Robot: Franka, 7 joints.
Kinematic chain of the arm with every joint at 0, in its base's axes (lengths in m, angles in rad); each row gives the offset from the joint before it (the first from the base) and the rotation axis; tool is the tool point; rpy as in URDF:
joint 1: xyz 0 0 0.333 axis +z
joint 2: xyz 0 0 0 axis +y
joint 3: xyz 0 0 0.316 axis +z
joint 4: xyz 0.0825 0 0 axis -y
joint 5: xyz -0.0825 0 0.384 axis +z
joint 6: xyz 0 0 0 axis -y
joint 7: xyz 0.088 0 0 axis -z
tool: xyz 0 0 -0.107 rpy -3.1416 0 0
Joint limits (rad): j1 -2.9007..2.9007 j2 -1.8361..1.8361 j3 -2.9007..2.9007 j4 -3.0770..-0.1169 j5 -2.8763..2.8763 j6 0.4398..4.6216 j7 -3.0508..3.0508
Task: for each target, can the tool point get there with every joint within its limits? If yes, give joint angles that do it. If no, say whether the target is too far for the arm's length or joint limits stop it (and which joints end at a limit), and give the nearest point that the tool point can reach.
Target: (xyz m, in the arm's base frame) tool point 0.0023 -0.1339 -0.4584
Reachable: no: joint limits stop it (at a limit: joint 2) | nearest point 0.0028 -0.1605 -0.3464 | short by 0.115 m
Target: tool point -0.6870 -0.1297 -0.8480
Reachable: no: too far | nearest point -0.4744 -0.0959 -0.3212 | short by 0.569 m
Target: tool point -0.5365 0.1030 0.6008
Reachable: yes | joints 1.3089 0.7584 1.9769 -1.9806 2.3329 2.6516 -2.4621
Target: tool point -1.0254 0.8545 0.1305
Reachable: no: too far | nearest point -0.6516 0.5430 0.2043 | short by 0.492 m
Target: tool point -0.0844 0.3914 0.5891
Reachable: yes | joints 2.2430 -0.6810 -0.4916 -2.4459 1.5023 2.0749 1.9984
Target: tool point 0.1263 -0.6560 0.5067
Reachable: yes | joints 1.0466 -1.2995 -1.7943 -1.3409 1.9543 0.8371 -1.7305
